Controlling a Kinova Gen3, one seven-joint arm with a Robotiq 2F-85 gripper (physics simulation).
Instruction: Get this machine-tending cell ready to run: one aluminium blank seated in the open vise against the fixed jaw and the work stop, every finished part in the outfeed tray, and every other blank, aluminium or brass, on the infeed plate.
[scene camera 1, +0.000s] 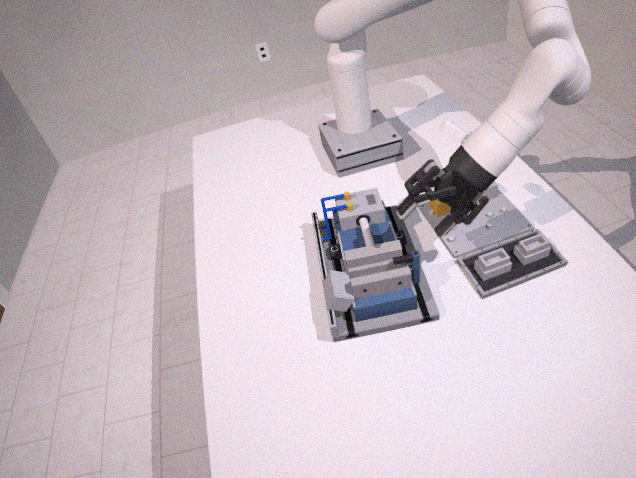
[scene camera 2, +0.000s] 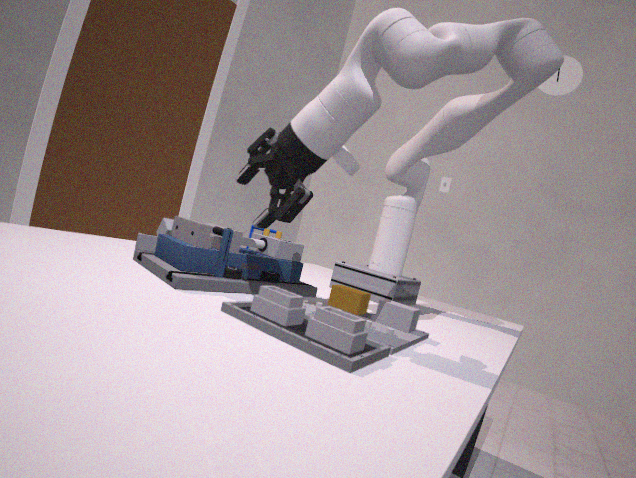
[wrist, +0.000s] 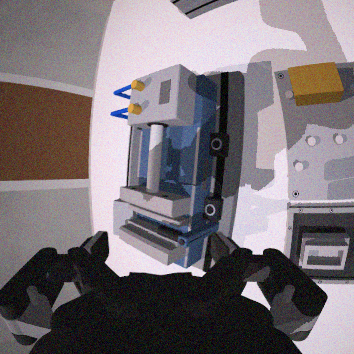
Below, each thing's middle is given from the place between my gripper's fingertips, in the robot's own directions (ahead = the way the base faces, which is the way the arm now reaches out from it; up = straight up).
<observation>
I see my gripper 20 mm short of the outfeed tray (scene camera 2: 294, 335), 180 mm to the right of it and 140 mm above it. From my hand the other things lie so: infeed plate (scene camera 1: 476, 236) 120 mm behind, 170 mm to the left, 140 mm below; brass blank (scene camera 2: 345, 298) 170 mm behind, 120 mm to the left, 120 mm below.
</observation>
